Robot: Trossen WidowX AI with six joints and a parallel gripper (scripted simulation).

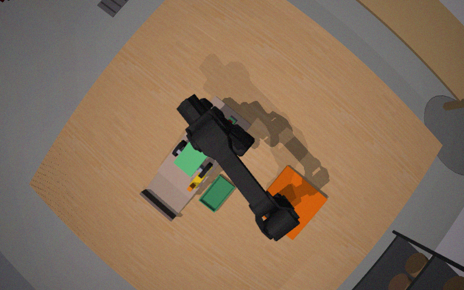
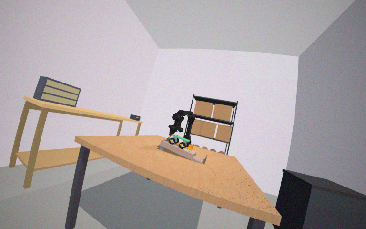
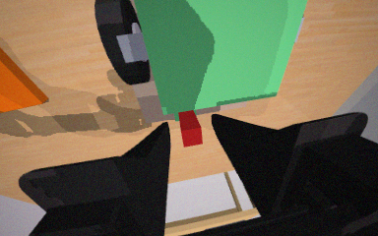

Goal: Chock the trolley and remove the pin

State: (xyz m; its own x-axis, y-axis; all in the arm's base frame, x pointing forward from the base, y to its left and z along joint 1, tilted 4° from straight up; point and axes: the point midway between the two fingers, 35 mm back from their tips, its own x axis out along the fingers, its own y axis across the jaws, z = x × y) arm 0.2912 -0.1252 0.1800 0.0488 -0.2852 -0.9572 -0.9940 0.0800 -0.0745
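Now: the red-headed stop pin 1 cm below my gripper tip. Round my gripper tip: yellow chock (2 cm behind, 21 cm to the left, 6 cm below); then beige ramp (3 cm ahead, 11 cm to the left, 10 cm below); then green-topped trolley (3 cm ahead, 11 cm to the left, 3 cm below).
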